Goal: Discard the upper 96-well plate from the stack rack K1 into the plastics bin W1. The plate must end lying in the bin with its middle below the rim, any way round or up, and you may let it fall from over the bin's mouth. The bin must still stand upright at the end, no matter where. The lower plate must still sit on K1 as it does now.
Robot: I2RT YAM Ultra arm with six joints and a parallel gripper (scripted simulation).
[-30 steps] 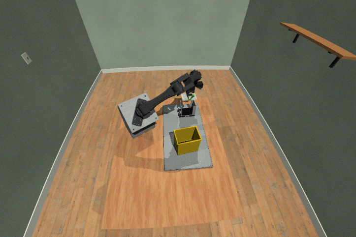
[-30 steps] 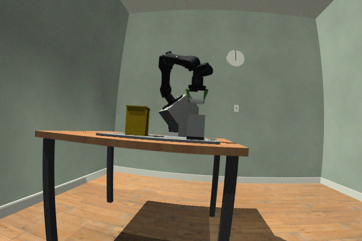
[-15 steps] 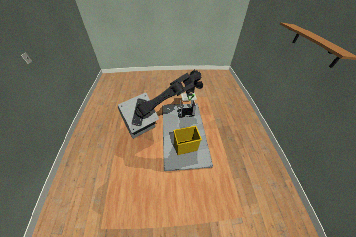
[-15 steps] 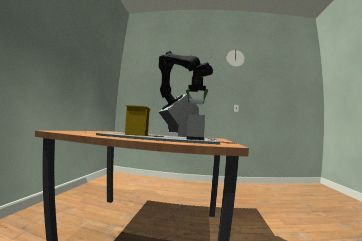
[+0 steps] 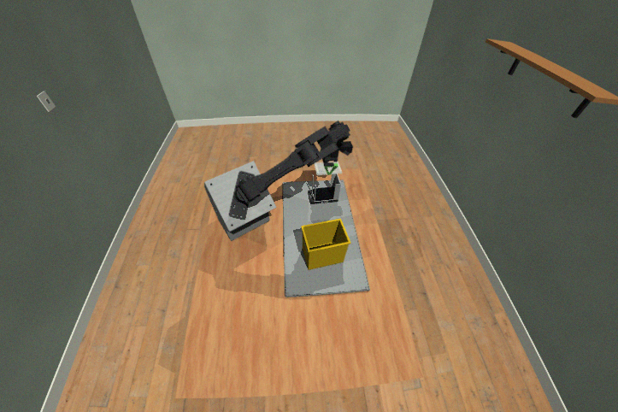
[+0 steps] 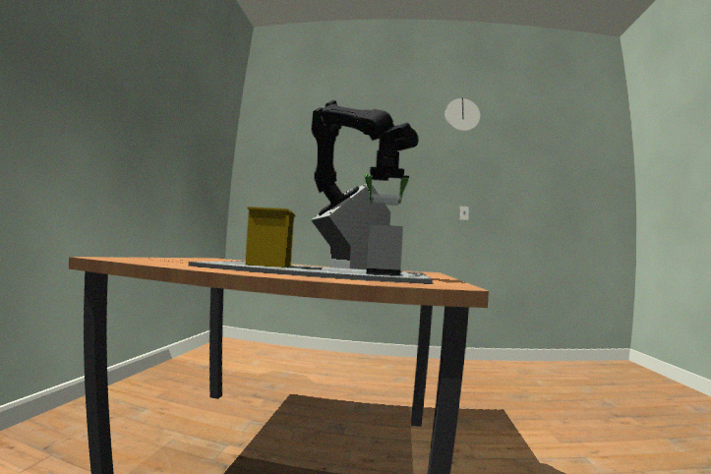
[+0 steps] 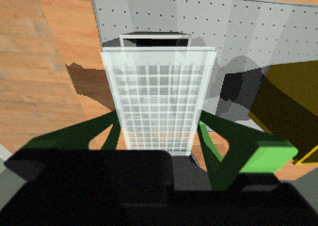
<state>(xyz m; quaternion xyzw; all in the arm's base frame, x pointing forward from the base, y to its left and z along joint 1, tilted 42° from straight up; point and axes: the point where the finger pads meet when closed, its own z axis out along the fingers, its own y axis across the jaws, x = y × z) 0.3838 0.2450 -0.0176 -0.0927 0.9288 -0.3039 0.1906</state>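
My hand is 370 mm to the left of the yellow plastics bin, 130 mm above it and 50 mm past it.
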